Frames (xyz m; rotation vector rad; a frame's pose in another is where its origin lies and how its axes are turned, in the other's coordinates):
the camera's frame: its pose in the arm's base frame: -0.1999 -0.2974 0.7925 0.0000 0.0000 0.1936
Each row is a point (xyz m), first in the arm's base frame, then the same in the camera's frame.
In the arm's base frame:
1: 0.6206 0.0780 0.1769
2: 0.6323 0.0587 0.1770
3: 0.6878 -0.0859 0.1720
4: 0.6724 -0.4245 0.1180
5: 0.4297 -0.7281 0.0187
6: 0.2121 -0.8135 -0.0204
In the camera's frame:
1: 0.8774 0.2105 -0.6156
2: 0.8852 0.1893 -0.6155
3: 0.9118 0.0368 -0.6205
4: 0.8316 -0.2925 -0.6745
5: 0.5350 -0.5438 -0.7738
6: 0.3050 -0.5857 -0.8129

